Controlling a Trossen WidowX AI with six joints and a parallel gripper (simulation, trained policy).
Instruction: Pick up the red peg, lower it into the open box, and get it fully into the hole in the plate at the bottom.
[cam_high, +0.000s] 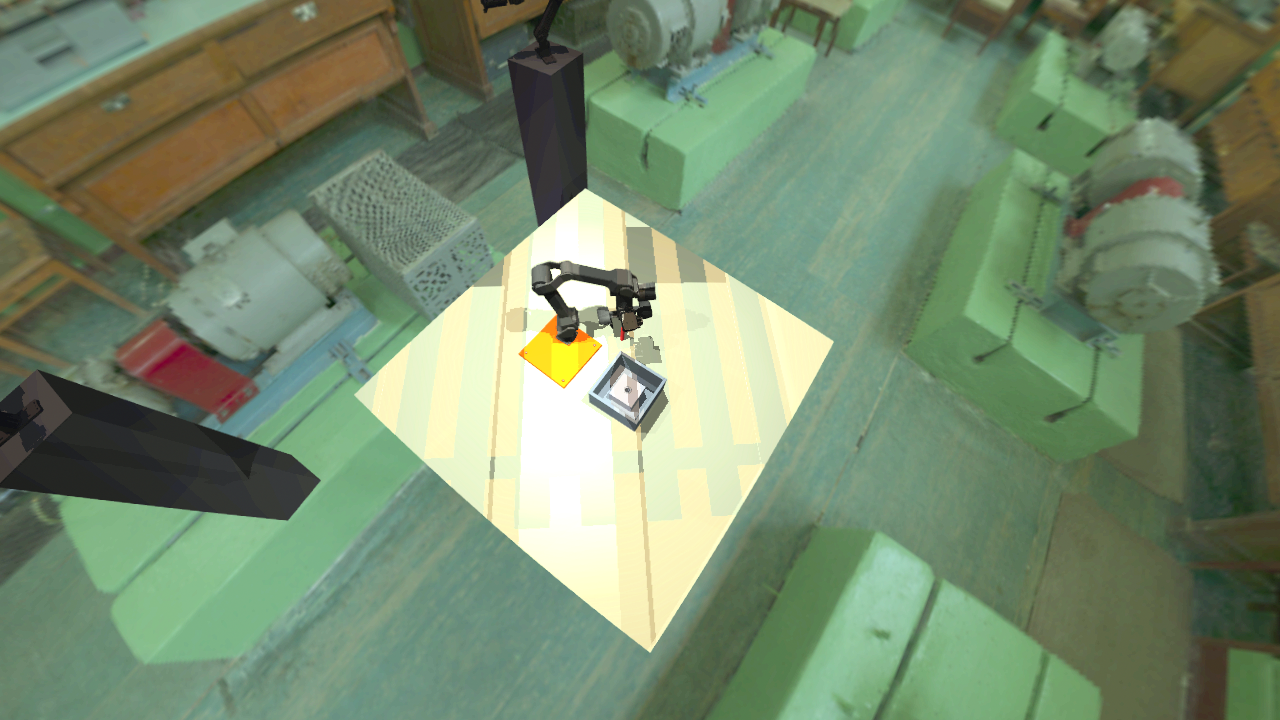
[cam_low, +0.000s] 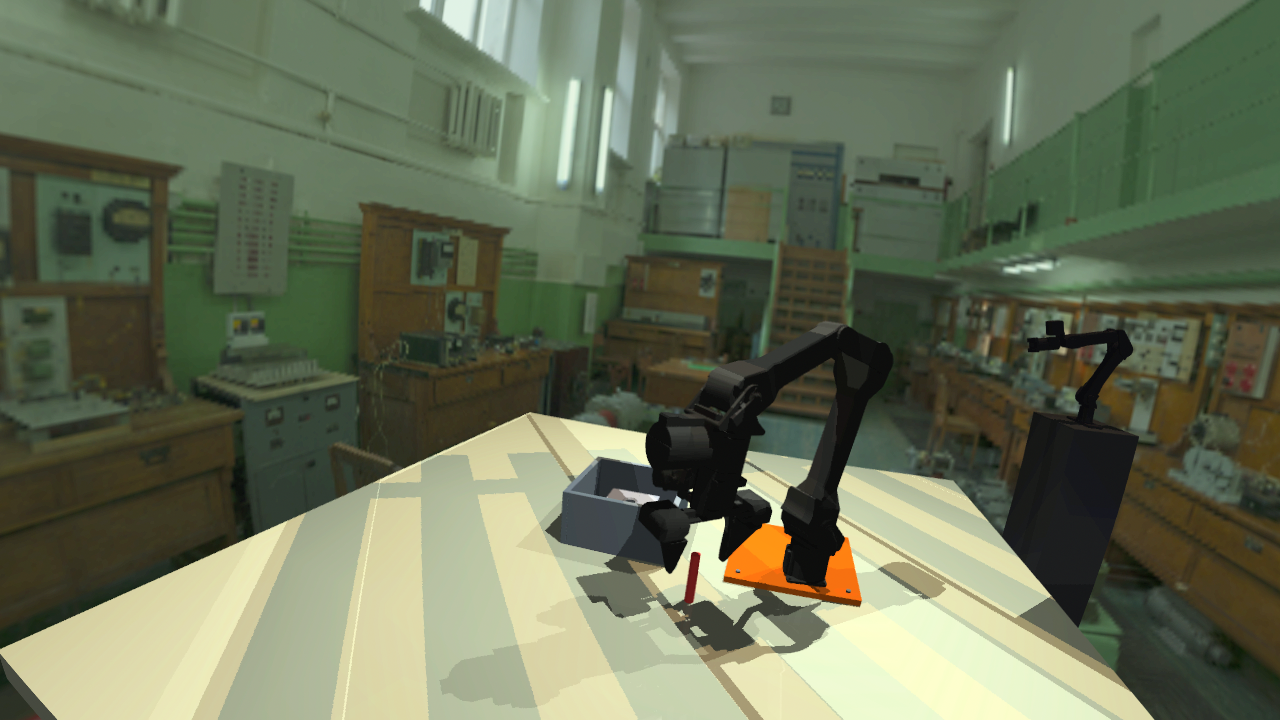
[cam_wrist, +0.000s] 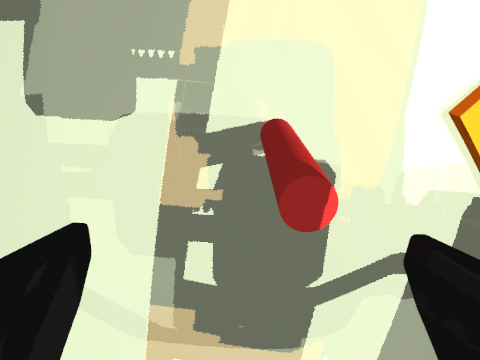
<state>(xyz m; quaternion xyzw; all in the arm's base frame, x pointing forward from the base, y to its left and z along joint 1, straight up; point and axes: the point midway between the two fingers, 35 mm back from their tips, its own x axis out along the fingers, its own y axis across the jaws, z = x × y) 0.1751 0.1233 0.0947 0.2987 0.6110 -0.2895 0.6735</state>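
The red peg lies 30 mm below my gripper tip and 20 mm to the right of it. The rest, counted from my gripper tip: grey box 200 mm to the right, 130 mm ahead, 50 mm below.
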